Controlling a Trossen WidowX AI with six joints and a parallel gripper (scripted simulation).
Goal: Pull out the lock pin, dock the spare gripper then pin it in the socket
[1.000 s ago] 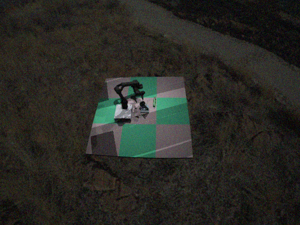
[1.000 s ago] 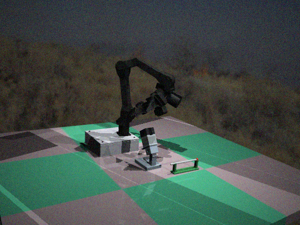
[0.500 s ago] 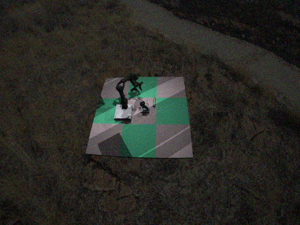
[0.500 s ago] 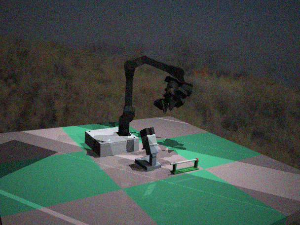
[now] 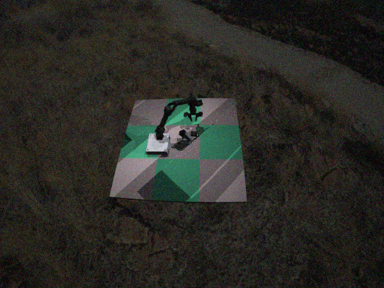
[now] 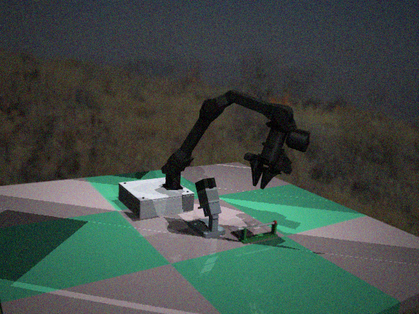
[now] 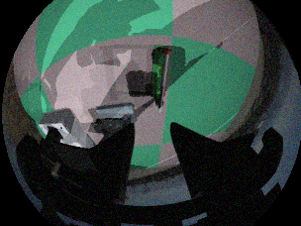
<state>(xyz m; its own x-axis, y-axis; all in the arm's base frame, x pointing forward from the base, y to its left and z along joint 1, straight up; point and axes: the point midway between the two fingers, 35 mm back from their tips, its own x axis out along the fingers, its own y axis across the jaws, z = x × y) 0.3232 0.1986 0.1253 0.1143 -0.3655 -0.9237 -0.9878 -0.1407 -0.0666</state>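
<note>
Now: gripper tip 4 cm short of the green cradle and 14 cm above it. Round my gripper tip: spare gripper 7 cm behind, 15 cm to the right, 4 cm below; mount socket 6 cm behind, 14 cm to the right, 11 cm below.
</note>
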